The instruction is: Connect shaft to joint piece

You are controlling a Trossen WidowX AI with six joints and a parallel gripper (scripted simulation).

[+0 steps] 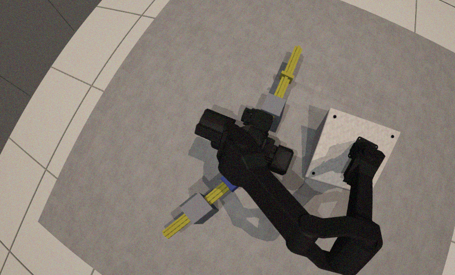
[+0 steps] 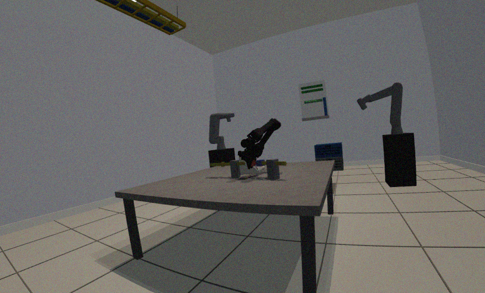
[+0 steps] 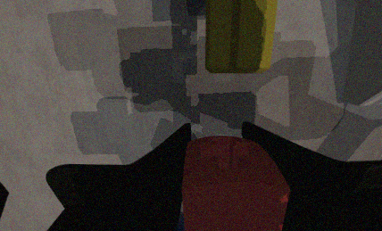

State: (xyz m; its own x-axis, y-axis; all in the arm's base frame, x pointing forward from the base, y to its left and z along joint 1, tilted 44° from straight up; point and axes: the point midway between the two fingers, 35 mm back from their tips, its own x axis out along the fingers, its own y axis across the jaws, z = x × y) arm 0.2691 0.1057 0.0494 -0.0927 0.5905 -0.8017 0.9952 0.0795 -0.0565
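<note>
Now: gripper tip 40 mm below the dark red joint piece and 20 mm to the right of it.
</note>
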